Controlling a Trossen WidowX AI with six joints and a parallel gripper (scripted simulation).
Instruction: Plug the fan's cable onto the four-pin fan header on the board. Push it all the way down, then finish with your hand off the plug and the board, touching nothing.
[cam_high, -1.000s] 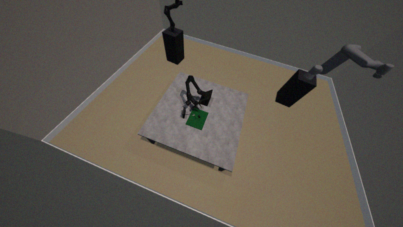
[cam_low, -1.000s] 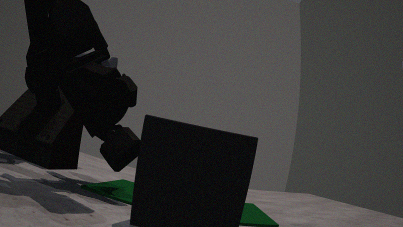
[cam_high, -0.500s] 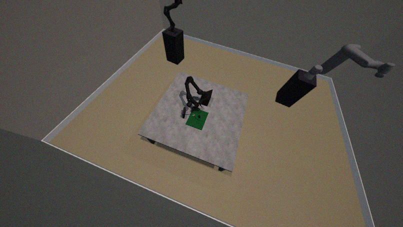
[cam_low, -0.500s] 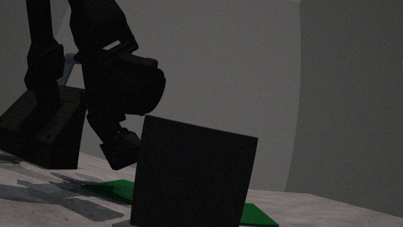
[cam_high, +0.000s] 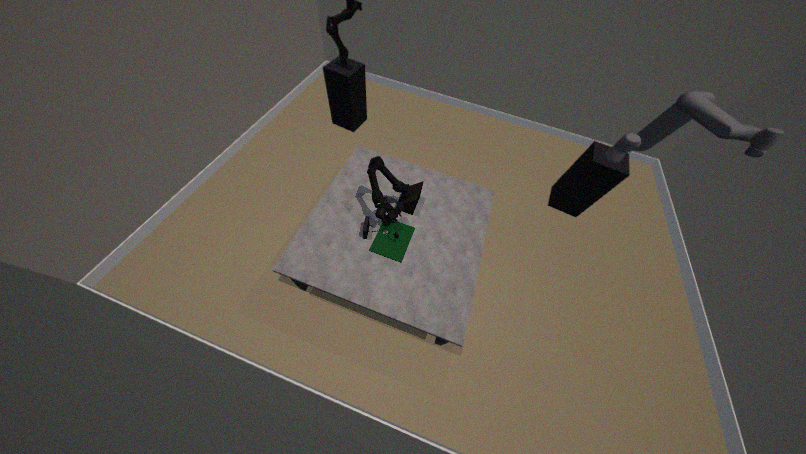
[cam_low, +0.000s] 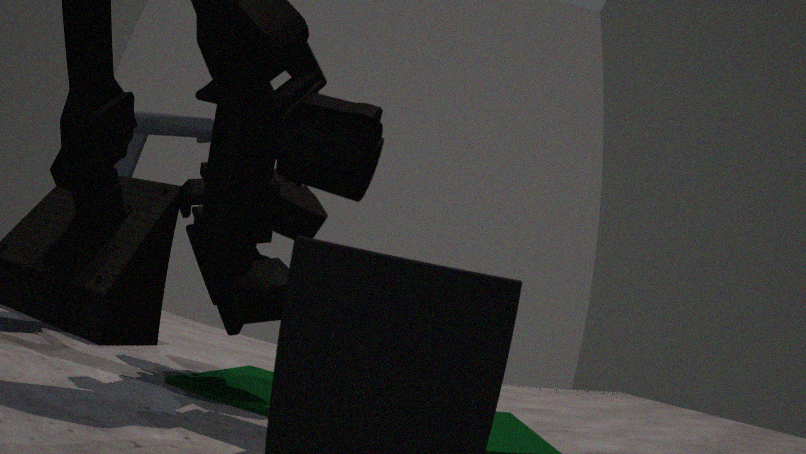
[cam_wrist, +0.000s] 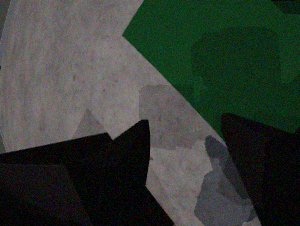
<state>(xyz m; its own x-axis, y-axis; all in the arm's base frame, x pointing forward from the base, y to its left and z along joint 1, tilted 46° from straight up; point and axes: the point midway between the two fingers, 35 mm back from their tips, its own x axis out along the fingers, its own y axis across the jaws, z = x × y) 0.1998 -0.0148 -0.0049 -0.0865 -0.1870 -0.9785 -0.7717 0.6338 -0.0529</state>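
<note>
Now: gripper tip 110 mm short of the dark fan plug, 40 mm to the right of it and 40 mm above it. Round my gripper tip: green board 140 mm ahead, 70 mm below, 30 mm to the left; fan header 130 mm ahead, 60 mm below, 40 mm to the right; fan 180 mm ahead, 160 mm to the right.
</note>
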